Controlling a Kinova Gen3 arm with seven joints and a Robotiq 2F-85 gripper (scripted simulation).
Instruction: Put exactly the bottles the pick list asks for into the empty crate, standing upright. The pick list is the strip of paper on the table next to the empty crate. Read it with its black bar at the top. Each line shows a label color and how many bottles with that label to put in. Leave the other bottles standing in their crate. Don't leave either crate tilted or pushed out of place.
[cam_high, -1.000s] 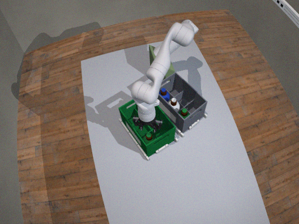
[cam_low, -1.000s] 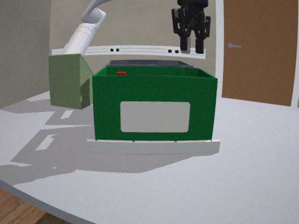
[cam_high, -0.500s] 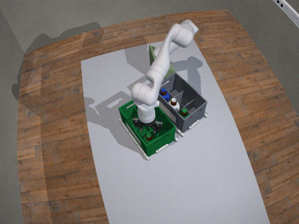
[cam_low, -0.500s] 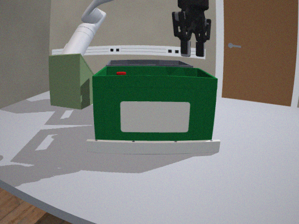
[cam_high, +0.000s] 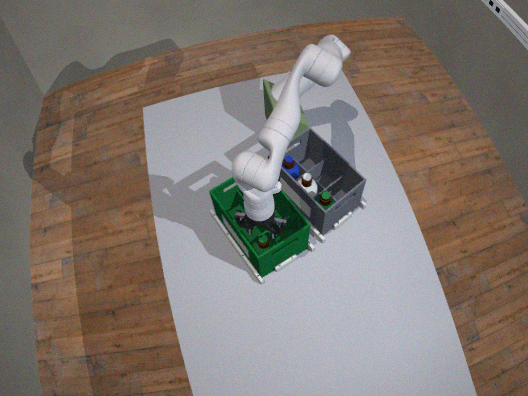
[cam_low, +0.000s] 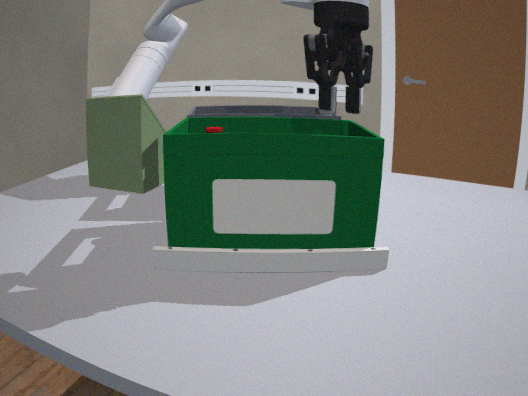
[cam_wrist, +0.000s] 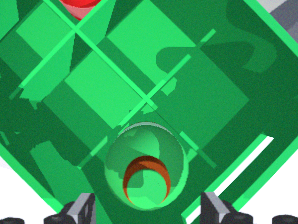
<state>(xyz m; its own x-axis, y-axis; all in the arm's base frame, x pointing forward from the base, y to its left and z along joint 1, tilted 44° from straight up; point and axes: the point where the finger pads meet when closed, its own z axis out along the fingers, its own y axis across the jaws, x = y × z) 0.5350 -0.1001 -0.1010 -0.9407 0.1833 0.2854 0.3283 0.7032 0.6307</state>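
The green crate lies 13 cm below my hand and 10 cm behind it. Round my hand: white-label bottle 19 cm behind, 17 cm to the left, 13 cm below; blue-label bottle 26 cm behind, 13 cm below, 12 cm to the left; red-label bottle 20 cm behind, 13 cm below, 1 cm to the left.
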